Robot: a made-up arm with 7 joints. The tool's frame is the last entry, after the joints. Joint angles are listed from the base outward.
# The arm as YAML. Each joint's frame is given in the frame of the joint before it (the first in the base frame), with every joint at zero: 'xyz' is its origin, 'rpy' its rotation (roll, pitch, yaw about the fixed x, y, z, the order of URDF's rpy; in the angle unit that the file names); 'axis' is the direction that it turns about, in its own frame. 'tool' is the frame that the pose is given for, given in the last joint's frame.
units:
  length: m
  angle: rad
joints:
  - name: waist
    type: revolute
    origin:
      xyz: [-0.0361, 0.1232, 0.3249]
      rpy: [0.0, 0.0, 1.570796]
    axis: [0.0, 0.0, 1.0]
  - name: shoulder
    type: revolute
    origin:
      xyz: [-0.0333, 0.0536, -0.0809]
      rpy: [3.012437, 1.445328, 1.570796]
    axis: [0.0, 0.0, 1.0]
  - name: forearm
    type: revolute
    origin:
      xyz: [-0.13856, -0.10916, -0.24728]
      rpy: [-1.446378, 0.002, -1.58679]
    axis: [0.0, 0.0, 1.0]
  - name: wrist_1
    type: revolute
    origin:
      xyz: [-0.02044, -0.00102, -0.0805]
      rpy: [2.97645, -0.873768, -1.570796]
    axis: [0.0, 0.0, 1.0]
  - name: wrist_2
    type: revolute
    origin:
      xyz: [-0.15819, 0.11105, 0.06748]
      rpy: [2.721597, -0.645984, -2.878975]
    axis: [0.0, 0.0, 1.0]
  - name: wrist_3
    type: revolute
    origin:
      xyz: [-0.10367, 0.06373, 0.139]
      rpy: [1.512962, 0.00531, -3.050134]
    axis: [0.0, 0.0, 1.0]
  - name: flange
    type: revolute
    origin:
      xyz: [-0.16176, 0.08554, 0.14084]
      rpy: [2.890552, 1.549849, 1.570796]
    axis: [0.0, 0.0, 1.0]
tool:
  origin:
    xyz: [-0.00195, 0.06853, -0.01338]
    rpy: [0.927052, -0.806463, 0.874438]
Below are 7 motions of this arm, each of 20 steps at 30 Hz.
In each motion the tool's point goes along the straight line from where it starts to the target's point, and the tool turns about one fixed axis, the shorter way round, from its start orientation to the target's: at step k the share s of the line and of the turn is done. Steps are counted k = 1, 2, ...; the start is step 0. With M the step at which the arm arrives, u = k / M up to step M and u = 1 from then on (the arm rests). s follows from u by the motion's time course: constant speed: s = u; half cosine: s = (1 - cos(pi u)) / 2; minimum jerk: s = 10 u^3 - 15 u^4 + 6 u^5.
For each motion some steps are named. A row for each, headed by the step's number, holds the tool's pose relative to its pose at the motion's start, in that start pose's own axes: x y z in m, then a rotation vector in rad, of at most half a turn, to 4 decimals.
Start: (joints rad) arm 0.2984 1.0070 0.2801 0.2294 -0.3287 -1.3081 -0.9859
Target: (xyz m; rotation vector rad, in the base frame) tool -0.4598 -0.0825 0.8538 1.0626 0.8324 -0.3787
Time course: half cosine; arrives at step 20
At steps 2, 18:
2: -0.0044 0.0018 -0.0002 -0.0061 0.0169 0.0137
18: -0.1748 0.0714 -0.0063 -0.2433 0.6722 0.5479

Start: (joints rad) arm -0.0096 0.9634 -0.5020 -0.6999 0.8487 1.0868 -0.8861
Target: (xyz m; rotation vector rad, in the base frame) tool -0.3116 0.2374 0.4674 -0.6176 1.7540 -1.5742
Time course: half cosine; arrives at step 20
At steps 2, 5, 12, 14, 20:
2: -0.0034 0.0008 0.0042 0.0123 0.0190 -0.0020
5: -0.0203 0.0048 0.0253 0.0733 0.1139 -0.0119
12: -0.0907 0.0217 0.1132 0.3277 0.5089 -0.0533
14: -0.1100 0.0263 0.1373 0.3975 0.6173 -0.0647
20: -0.1386 0.0331 0.1729 0.5007 0.7776 -0.0815

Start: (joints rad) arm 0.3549 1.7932 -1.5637 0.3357 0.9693 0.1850 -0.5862
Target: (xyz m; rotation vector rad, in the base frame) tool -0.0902 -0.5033 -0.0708 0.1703 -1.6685 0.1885
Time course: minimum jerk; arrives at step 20
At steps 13, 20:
13: 0.2663 -0.1773 0.0356 -0.3569 -0.8220 0.2657
20: 0.3482 -0.2319 0.0466 -0.4666 -1.0747 0.3475

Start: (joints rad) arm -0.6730 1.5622 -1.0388 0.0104 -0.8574 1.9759 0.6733
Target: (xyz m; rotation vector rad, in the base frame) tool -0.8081 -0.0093 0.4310 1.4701 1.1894 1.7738
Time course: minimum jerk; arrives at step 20
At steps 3, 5, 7, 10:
3: -0.0025 0.0006 0.0011 0.0025 -0.0130 0.0314
5: -0.0098 0.0023 0.0045 0.0098 -0.0506 0.1223
7: -0.0223 0.0051 0.0102 0.0222 -0.1151 0.2779
10: -0.0475 0.0109 0.0216 0.0473 -0.2446 0.5909

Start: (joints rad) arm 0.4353 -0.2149 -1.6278 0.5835 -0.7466 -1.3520 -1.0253
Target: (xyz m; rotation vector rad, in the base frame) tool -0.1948 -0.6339 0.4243 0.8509 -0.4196 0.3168
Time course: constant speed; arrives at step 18
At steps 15, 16, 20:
15: 0.0803 -0.1784 -0.3497 0.3383 -1.1403 -0.2345
16: 0.0856 -0.1903 -0.3730 0.3608 -1.2164 -0.2501
20: 0.0963 -0.2141 -0.4196 0.4060 -1.3684 -0.2814

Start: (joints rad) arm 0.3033 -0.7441 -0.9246 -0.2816 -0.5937 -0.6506 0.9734
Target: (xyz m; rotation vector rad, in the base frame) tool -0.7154 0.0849 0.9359 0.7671 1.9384 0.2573
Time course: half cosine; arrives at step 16
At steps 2, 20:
2: -0.0029 0.0124 0.0117 0.0271 0.0196 -0.0066
20: -0.0755 0.3260 0.3076 0.7111 0.5143 -0.1732

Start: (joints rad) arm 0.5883 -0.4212 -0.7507 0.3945 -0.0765 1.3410 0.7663
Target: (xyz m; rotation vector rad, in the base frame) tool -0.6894 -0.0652 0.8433 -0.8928 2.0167 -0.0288
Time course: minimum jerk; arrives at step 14
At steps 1, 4, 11, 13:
1: -0.0003 0.0001 -0.0003 -0.0002 -0.0003 0.0018
4: -0.0139 0.0038 -0.0127 -0.0074 -0.0126 0.0779
11: -0.0895 0.0247 -0.0819 -0.0479 -0.0813 0.5011
13: -0.0958 0.0265 -0.0878 -0.0513 -0.0871 0.5368

